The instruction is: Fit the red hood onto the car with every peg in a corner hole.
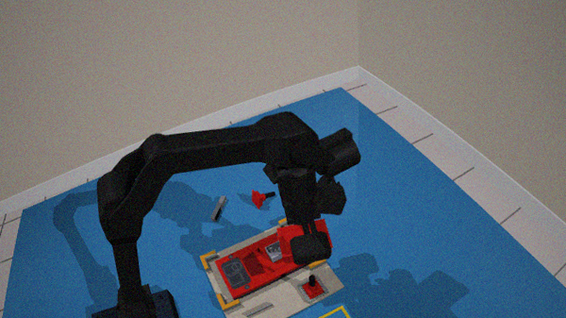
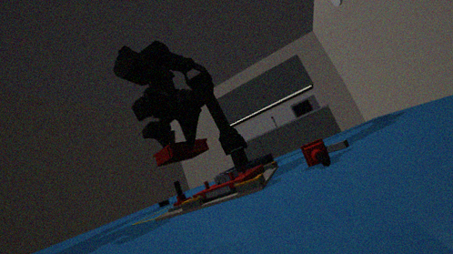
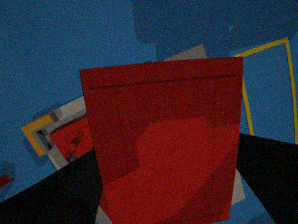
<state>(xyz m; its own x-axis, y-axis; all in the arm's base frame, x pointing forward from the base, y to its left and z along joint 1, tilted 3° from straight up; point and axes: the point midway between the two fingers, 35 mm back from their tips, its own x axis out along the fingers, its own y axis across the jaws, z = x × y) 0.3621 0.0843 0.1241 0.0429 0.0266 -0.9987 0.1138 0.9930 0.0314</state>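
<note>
Now: gripper tip 80 mm past the jig, 30 mm to the right of it and 100 mm above it. From my gripper tip the other things lie so: red hood 10 mm above.
</note>
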